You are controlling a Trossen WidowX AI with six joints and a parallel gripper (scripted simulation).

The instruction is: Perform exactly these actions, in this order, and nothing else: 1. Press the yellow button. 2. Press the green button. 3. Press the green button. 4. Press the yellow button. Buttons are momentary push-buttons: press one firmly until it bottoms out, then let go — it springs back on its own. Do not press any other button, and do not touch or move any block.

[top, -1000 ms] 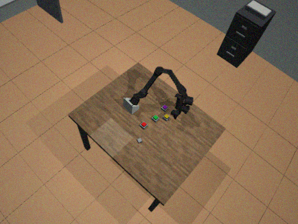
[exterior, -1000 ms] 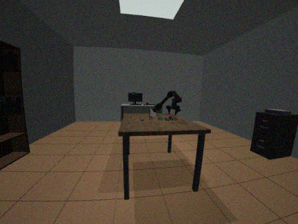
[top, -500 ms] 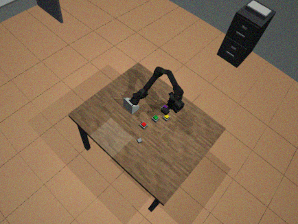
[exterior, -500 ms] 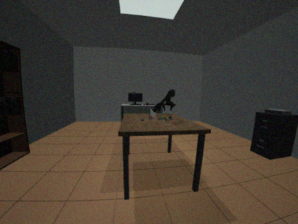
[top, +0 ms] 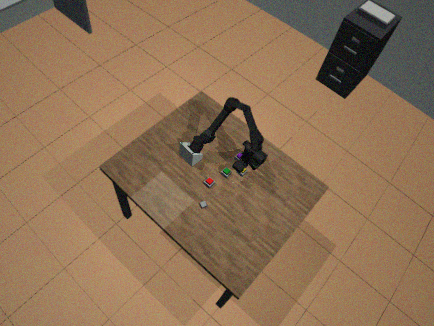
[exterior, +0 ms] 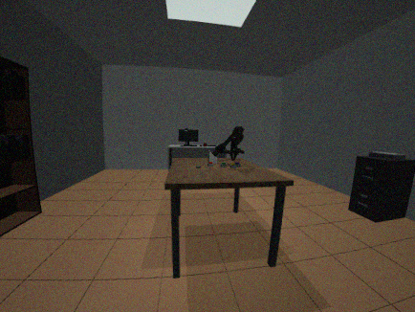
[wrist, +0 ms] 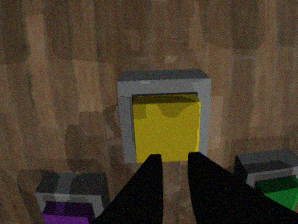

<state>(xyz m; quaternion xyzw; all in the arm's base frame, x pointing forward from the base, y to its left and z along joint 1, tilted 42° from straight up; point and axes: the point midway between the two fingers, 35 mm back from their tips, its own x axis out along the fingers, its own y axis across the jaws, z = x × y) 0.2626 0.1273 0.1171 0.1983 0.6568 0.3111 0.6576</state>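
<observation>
Right now my gripper tip is 3 cm above the yellow button. The rest, counted from my gripper tip: purple button (8 cm behind, 6 cm to the left, 3 cm below); green button (5 cm behind, 8 cm to the right, 3 cm below); red button (6 cm behind, 21 cm to the right, 3 cm below).
</observation>
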